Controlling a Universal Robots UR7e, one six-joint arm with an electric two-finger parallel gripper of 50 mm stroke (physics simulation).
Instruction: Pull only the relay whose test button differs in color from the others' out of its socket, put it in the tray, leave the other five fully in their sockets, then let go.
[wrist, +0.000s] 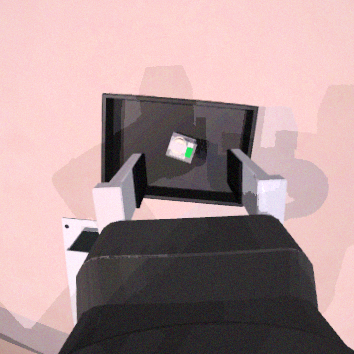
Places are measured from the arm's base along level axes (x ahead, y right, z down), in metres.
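Pixels of known places: gripper, fingertip midpoint: (186, 167).
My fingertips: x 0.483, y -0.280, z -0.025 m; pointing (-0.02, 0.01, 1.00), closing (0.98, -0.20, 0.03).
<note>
Behind a point stands the place of what it marks.
A pale, clear-topped relay with a green test button (181, 147) @[y -0.272, x 0.479, z 0.086 m] lies inside the dark tray (180, 100) @[y -0.318, x 0.471, z 0.096 m], near its middle and turned at an angle, apart from the tray's walls. My gripper (186, 167) @[y -0.280, x 0.483, z -0.026 m] is open, its two fingers wide apart above the near part of the tray. The relay shows beyond and between the fingertips, smaller than the gap, and touches neither finger. The other five relays do not show in this view.
A white panel (69, 260) @[y -0.125, x 0.371, z 0.069 m] with a dark rectangular opening and a small hole at its corner shows at the lower left, partly hidden by the gripper body. Shadows of the arm fall on the pink surface around the tray.
</note>
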